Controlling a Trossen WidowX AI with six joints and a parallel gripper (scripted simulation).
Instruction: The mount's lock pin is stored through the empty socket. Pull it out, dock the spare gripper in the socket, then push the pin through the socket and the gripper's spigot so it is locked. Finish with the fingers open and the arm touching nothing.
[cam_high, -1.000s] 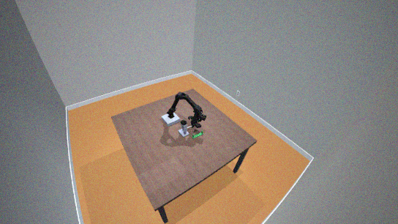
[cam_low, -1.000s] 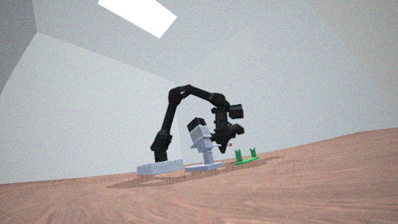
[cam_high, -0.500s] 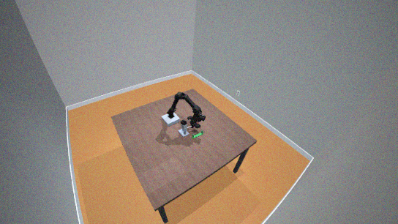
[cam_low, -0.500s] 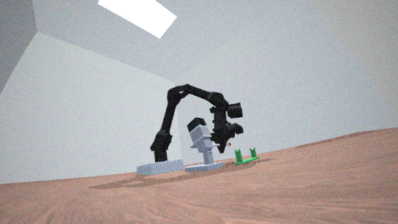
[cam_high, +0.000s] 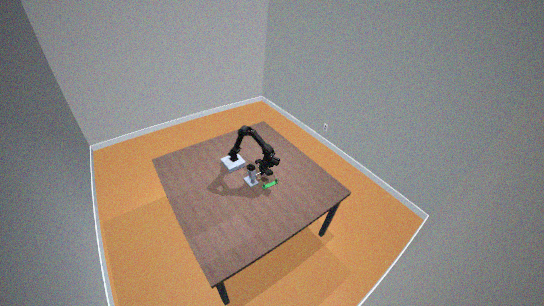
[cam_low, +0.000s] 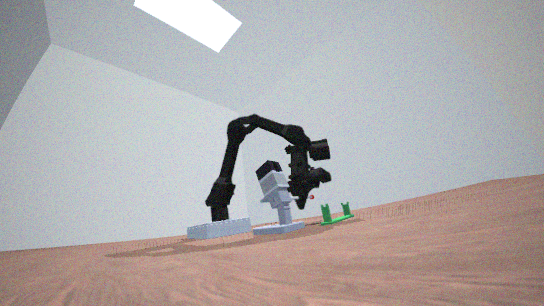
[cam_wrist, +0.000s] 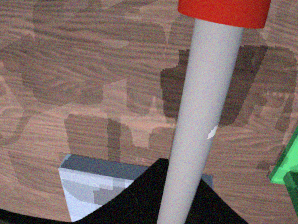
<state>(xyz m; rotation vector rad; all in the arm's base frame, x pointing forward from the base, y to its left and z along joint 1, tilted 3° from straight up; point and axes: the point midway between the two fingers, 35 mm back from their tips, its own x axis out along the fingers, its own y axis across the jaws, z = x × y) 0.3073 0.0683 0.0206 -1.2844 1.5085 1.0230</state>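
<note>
My gripper tip is 90 mm to the left of the grey mount and 20 mm past it. Round my gripper tip: cradle (100 mm ahead, 20 mm below, 10 mm to the left); then spare gripper (90 mm to the right, 80 mm above, 20 mm behind).
</note>
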